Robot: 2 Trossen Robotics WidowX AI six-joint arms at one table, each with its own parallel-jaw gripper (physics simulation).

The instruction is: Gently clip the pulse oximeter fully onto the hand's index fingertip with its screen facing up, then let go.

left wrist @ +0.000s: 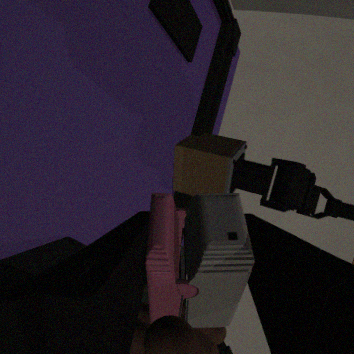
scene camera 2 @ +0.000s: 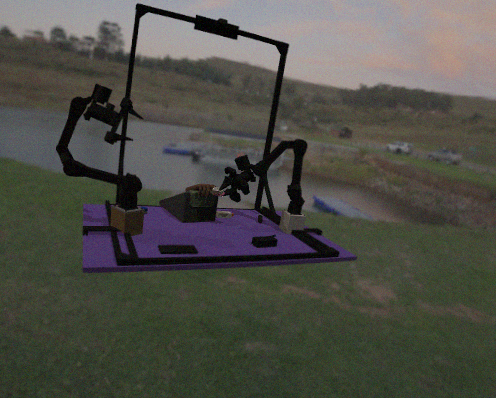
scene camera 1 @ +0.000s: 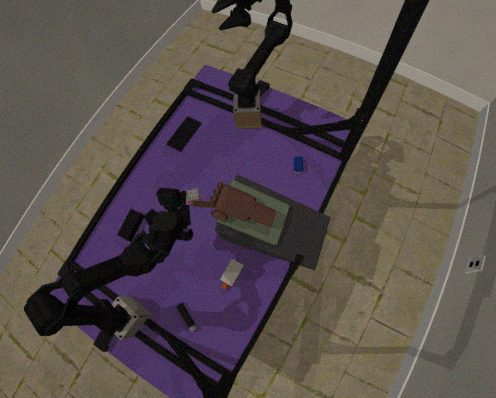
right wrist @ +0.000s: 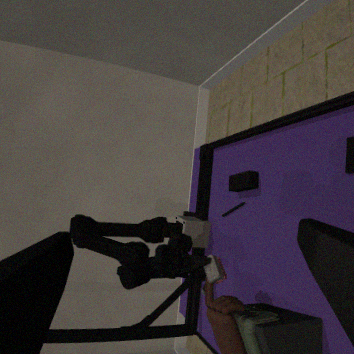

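Pixels of known places: left gripper, fingertip midpoint: point(left wrist: 194, 223) point(scene camera 2: 220, 193) point(scene camera 1: 185, 195) point(right wrist: 214, 260); right gripper, fingertip midpoint: point(scene camera 2: 138, 129) point(scene camera 1: 216, 21) point(right wrist: 186, 236); left arm's base, link origin: point(scene camera 2: 294, 212) point(scene camera 1: 119, 318) point(right wrist: 178, 230); right arm's base, link origin: point(left wrist: 236, 172) point(scene camera 2: 128, 207) point(scene camera 1: 246, 100).
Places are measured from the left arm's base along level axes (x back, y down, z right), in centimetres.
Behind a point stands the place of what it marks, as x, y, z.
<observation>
The pulse oximeter point(scene camera 1: 192, 196) {-44.6, -10.5, -1.1} point(scene camera 2: 217, 190) {-45.4, -9.5, -3.8} point(left wrist: 222, 280) {-42.4, -10.1, -2.6} point(right wrist: 213, 270) {-46.1, -9.7, -2.6} has a grey-white half and a pink half; the white half is uppermost in both scene views. My left gripper point(scene camera 1: 185, 200) {-43.8, -8.4, -3.9} point(scene camera 2: 224, 192) {-43.8, -8.4, -3.9} is shut on it. The brown hand point(scene camera 1: 242, 202) {-52.1, -7.8, 11.2} point(scene camera 2: 201, 188) {-52.1, -8.5, 1.8} point(right wrist: 223, 320) {-53.1, -9.8, 4.9} lies on its support, with the index finger point(scene camera 1: 204, 204) point(right wrist: 208, 290) reaching to the oximeter's near edge. In the left wrist view a rounded brown finger part point(left wrist: 170, 337) {-42.8, -9.1, -0.1} is at the oximeter's lower end; how deep the tip sits is hidden. My right gripper point(scene camera 1: 218, 18) {-85.2, -34.7, -20.0} point(scene camera 2: 136, 128) {-85.2, -34.7, -20.0} is open and empty, raised far away.
The hand rests on a green pad point(scene camera 1: 281, 222) {-55.5, 0.4, 22.9} on a dark sloped block point(scene camera 1: 307, 235) {-58.0, 5.6, 31.8} point(scene camera 2: 200, 212) {-50.0, 5.1, 6.1}. A white block with an orange end point(scene camera 1: 232, 272) {-34.0, 7.7, 18.7}, a dark cylinder point(scene camera 1: 185, 316) {-12.8, 8.0, 15.1}, a blue item point(scene camera 1: 298, 164) {-78.4, 7.3, 15.0} and two black blocks point(scene camera 1: 184, 134) {-65.3, 9.7, -30.5} point(scene camera 1: 130, 225) {-24.4, 7.2, -21.3} lie on the purple table.
</observation>
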